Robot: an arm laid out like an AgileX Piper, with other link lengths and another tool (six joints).
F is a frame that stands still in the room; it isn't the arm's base.
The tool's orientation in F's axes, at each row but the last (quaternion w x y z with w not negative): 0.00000, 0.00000, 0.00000, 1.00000; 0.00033, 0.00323, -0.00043, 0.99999; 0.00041, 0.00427, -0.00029, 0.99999; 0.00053, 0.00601, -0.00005, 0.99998; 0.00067, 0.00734, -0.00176, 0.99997; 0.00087, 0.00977, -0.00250, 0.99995; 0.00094, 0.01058, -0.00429, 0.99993; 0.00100, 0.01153, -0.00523, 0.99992; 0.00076, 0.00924, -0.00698, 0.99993; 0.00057, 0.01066, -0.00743, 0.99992; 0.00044, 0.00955, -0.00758, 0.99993; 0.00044, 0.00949, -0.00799, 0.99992; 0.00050, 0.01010, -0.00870, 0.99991
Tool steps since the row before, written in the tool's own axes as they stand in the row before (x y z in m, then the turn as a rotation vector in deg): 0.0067, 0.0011, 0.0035, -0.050, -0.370, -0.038; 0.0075, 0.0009, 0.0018, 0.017, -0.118, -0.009; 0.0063, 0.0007, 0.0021, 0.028, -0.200, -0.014; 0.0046, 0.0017, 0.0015, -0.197, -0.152, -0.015; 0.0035, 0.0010, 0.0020, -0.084, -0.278, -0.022; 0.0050, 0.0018, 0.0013, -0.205, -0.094, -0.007; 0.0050, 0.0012, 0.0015, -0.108, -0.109, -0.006; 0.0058, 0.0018, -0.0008, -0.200, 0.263, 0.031; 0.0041, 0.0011, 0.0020, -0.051, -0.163, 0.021; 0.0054, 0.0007, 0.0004, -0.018, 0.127, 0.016; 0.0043, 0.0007, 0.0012, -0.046, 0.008, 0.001; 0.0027, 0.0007, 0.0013, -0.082, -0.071, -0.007; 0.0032, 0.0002, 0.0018, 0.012, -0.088, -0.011
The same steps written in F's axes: -0.0067, -0.0011, 0.0035, 0.050, 0.370, -0.038; -0.0075, -0.0009, 0.0018, -0.017, 0.118, -0.009; -0.0063, -0.0007, 0.0022, -0.028, 0.200, -0.014; -0.0046, -0.0017, 0.0016, 0.197, 0.152, -0.017; -0.0035, -0.0010, 0.0020, 0.084, 0.278, -0.022; -0.0050, -0.0018, 0.0014, 0.205, 0.094, -0.011; -0.0050, -0.0012, 0.0016, 0.108, 0.109, -0.007; -0.0058, -0.0018, -0.0007, 0.200, -0.264, 0.024; -0.0041, -0.0011, 0.0021, 0.052, 0.163, 0.022; -0.0054, -0.0007, 0.0005, 0.018, -0.127, 0.014; -0.0043, -0.0007, 0.0013, 0.046, -0.008, 0.000; -0.0027, -0.0007, 0.0013, 0.082, 0.071, -0.007; -0.0032, -0.0002, 0.0019, -0.012, 0.088, -0.009
